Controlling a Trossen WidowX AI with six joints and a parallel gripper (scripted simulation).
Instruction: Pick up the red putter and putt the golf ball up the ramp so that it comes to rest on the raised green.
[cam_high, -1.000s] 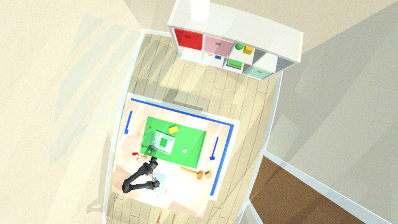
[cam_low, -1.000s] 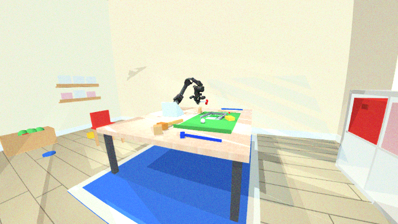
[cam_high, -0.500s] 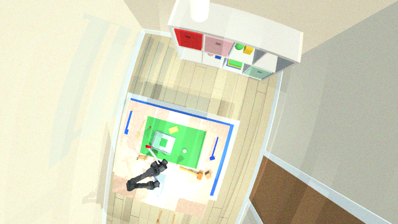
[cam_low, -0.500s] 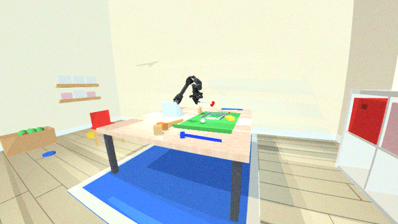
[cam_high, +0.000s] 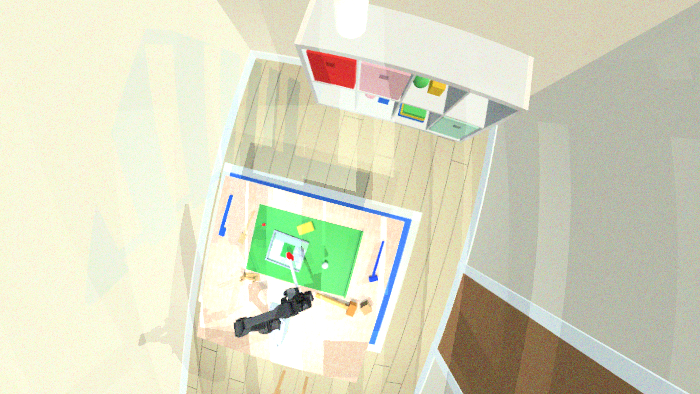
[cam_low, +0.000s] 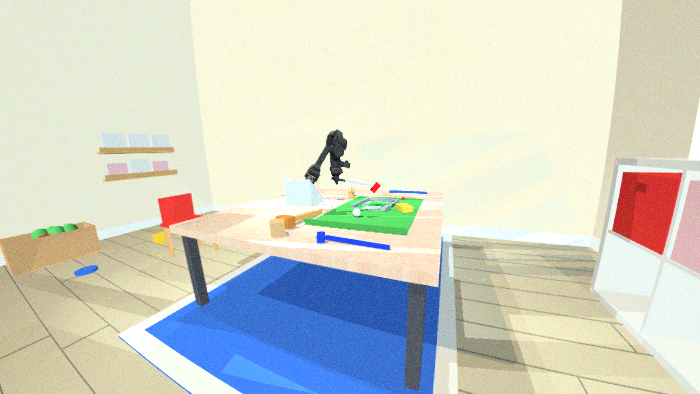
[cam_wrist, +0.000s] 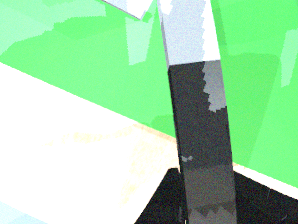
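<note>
Now: the red putter 100 mm ahead of my gripper tip and 60 mm to the left of it. Round my gripper tip: white golf ball: 150 mm ahead, 130 mm below, 110 mm to the right; then yellow block: 380 mm ahead, 140 mm below, 70 mm to the left; then red marker: 360 mm to the left, 330 mm ahead, 140 mm below.
</note>
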